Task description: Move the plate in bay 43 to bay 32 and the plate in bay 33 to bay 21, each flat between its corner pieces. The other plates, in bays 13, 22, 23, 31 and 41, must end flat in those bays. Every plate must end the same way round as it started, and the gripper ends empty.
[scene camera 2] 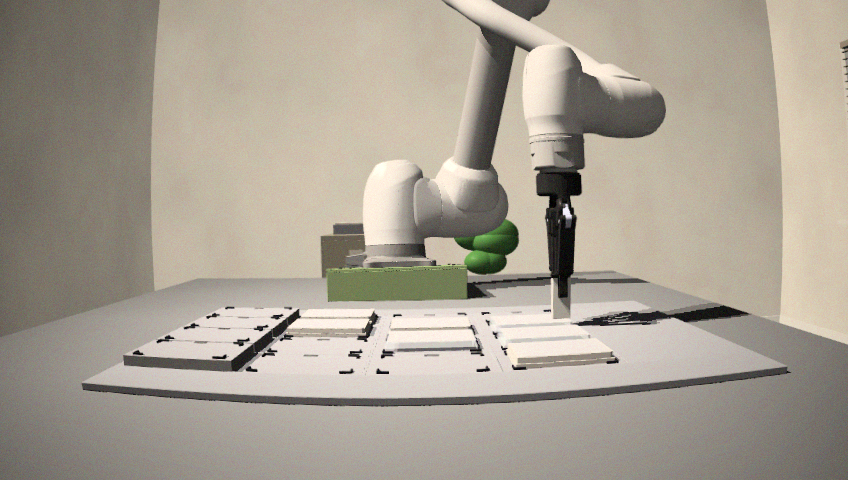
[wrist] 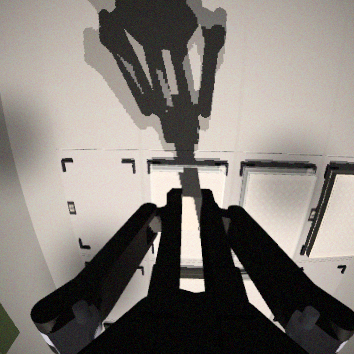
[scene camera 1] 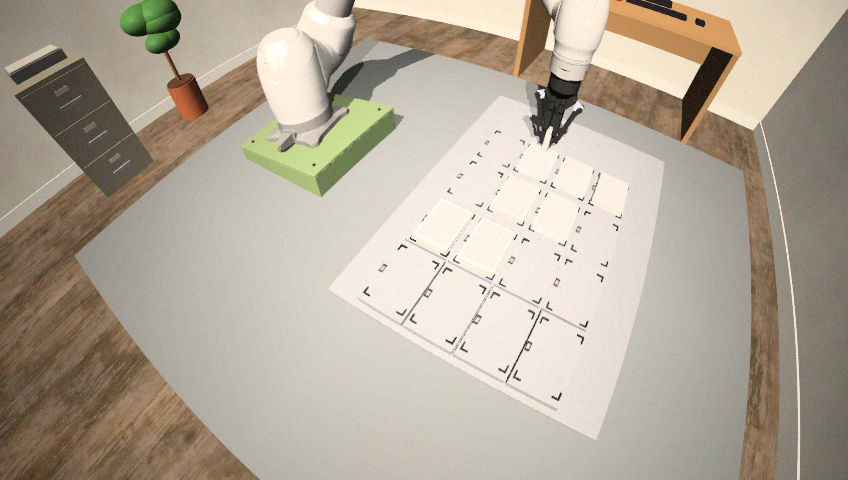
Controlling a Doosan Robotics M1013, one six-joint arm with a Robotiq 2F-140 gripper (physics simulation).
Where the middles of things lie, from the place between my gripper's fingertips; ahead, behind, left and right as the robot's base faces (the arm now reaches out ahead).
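Relative to bay 11 [wrist: 105, 192], my hand is 120 mm past it, 30 mm to the left of it and 20 mm above it. Counted from my hand, bay 12 [wrist: 137, 287] is 150 mm behind, 190 mm to the right and 20 mm below; bay 33 [scene camera 1: 529, 278] is 390 mm to the right, 30 mm ahead and 20 mm below; bay 42 [scene camera 2: 463, 363] is 250 mm to the right, 170 mm ahead and 20 mm below.
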